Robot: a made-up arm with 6 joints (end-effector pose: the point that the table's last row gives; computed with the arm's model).
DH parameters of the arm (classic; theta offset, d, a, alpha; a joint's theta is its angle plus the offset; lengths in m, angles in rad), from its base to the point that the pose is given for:
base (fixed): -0.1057 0 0.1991 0
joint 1: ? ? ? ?
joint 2: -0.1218 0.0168 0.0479 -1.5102
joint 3: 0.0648 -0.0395 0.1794 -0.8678
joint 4: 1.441 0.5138 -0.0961 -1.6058
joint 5: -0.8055 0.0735 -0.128 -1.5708
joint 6: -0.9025 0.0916 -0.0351 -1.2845
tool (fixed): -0.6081 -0.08 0 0
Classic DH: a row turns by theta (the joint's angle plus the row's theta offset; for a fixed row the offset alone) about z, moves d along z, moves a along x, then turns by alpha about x.
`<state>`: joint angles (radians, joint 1 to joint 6).
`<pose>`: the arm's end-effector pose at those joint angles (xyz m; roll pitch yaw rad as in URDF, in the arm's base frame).
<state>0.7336 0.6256 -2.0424 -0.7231 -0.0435 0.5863</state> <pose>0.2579 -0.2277 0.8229 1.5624 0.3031 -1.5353</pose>
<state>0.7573 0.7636 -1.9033 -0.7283 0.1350 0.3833</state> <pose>0.2596 -0.1403 0.8696 1.6052 0.3515 -1.2204</pose>
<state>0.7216 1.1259 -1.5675 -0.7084 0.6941 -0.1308</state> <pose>0.1784 0.1129 0.9463 1.7029 0.4472 -0.4802</pose>
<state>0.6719 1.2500 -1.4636 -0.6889 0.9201 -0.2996</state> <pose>0.1447 0.2014 0.9540 1.7543 0.4852 -0.2591</pose>
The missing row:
joint 1: -1.4651 0.534 0.033 1.5708
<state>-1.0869 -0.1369 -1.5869 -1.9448 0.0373 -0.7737</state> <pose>-0.1792 -0.1869 0.5193 -0.7232 0.9620 1.5695</pose>
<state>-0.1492 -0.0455 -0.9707 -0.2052 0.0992 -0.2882</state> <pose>0.1634 -0.2804 0.8074 2.2299 0.7515 0.3329</pose>
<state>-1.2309 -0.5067 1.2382 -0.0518 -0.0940 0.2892</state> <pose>0.0893 -0.1071 0.8029 1.4903 0.0768 0.5742</pose>
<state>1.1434 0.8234 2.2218 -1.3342 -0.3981 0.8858</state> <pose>-0.0640 -0.1071 0.4168 0.6247 0.5283 2.5042</pose>
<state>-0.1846 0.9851 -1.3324 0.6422 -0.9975 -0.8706</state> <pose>0.0781 -0.1280 0.9062 -0.1084 0.4078 -0.1048</pose>
